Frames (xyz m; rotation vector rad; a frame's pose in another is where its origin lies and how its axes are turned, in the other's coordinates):
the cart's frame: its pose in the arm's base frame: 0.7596 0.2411 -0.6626 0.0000 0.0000 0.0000
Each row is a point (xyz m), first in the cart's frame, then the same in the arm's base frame.
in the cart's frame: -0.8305 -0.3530 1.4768
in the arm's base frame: -0.0709 -0.1119 0.8142
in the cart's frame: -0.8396 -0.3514 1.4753
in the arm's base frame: -0.0800 -0.1103 0.8127
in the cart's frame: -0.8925 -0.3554 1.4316
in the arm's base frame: -0.1329 -0.1143 0.7690
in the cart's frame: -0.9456 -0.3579 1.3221
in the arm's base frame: -0.1860 -0.1168 0.6595
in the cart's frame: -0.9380 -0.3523 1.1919
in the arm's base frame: -0.1784 -0.1112 0.5293
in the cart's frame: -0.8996 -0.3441 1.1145
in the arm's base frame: -0.1400 -0.1030 0.4519
